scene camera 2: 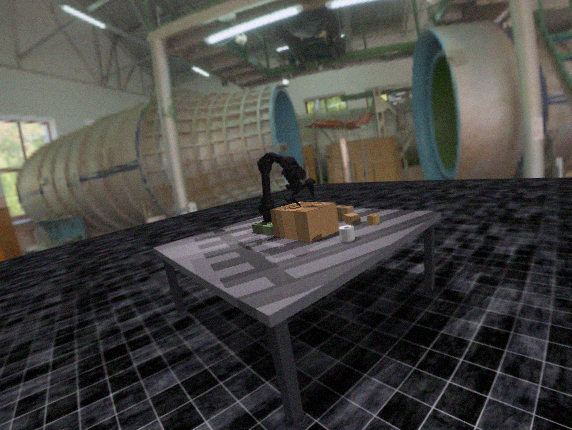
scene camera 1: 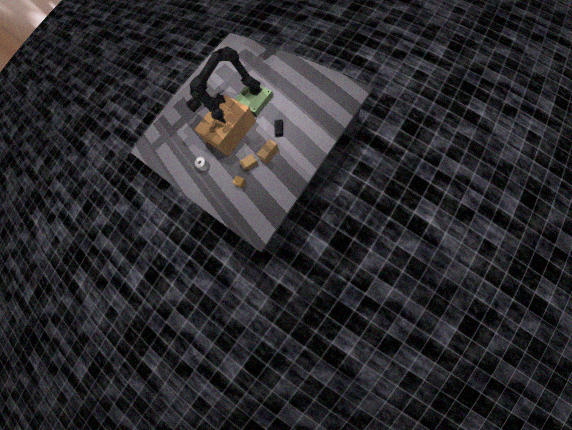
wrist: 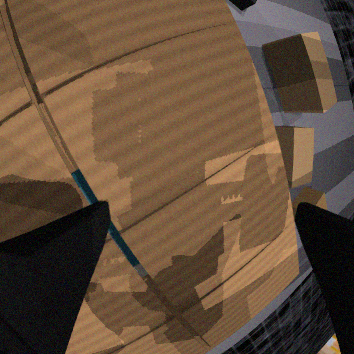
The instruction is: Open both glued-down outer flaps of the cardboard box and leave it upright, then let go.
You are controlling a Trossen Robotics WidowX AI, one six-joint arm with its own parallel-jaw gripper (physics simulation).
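Frame: origin at the arm's base, x ahead, y left, z up, level; centimetres.
Seen in the pictures: gripper, fingertip midpoint: (scene camera 2: 307, 202) (scene camera 1: 224, 119) (wrist: 206, 212); arm's base, origin of the base link: (scene camera 2: 268, 221) (scene camera 1: 256, 90).
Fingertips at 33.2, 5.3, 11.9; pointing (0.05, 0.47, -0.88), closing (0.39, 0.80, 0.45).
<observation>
Pixels of each thing's middle, then the offset from my fingertips to it, as dx, dy, dz. "*": a spot on its surface instead. Level surfaces: height alone.
- cardboard box, body centre: (wrist: 98, 194) (scene camera 2: 303, 220) (scene camera 1: 225, 125) -0.5, -4.0, -9.3
- blue-green strip, surface spot: (wrist: 125, 248) * +1.2, -4.0, -3.2
- white roll, body centre: (scene camera 2: 346, 233) (scene camera 1: 201, 164) +28.7, -3.5, -14.0
- black block, body centre: (scene camera 1: 279, 128) -18.7, +24.5, -15.4
- striped table, its level: dz -17.1
The cardboard box (scene camera 1: 239, 136) (scene camera 2: 320, 223) (wrist: 185, 120) stands upright on the table, beside the arm's green base. Its outer flaps lie flat over the top, meeting at a long seam that runs from upper left to lower right in the wrist view. A blue-green strip (wrist: 125, 248) lies along part of that seam. My gripper (scene camera 1: 223, 111) (scene camera 2: 306, 196) (wrist: 206, 212) is open and empty, above the box top. In the wrist view the left finger covers part of the top by the strip, and the right finger is beyond the box's right edge. Patchy shadows cover the top.
Three small cardboard blocks (scene camera 1: 268, 151) (scene camera 1: 248, 162) (scene camera 1: 239, 181) stand beside the box. A white roll (scene camera 1: 200, 162) (scene camera 2: 346, 234) stands near it. A black block (scene camera 1: 279, 128) lies past the green base plate (scene camera 1: 262, 100) (scene camera 2: 262, 228). The striped table (scene camera 1: 305, 145) (scene camera 2: 250, 295) ends in open edges.
</observation>
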